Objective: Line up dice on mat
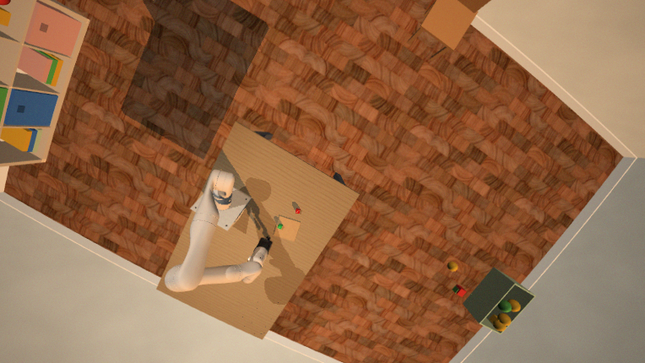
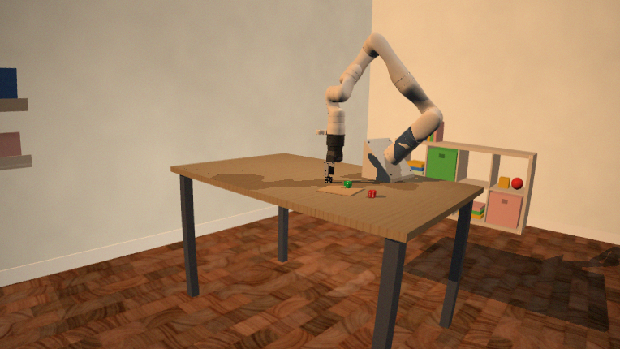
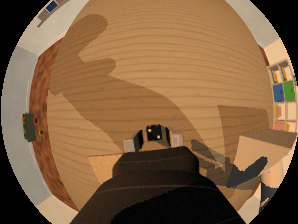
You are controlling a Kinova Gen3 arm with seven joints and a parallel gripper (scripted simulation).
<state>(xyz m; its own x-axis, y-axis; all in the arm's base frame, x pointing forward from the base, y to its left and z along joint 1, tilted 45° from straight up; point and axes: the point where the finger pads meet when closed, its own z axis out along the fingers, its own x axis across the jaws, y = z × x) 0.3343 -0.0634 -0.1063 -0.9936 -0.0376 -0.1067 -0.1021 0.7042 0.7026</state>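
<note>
Right now the black die is 40 mm below my hand. Round my hand: red die 70 mm ahead, 260 mm to the left, 40 mm below; green die 30 mm ahead, 120 mm to the left, 30 mm below; tan mat 70 mm ahead, 120 mm to the left, 50 mm below.
</note>
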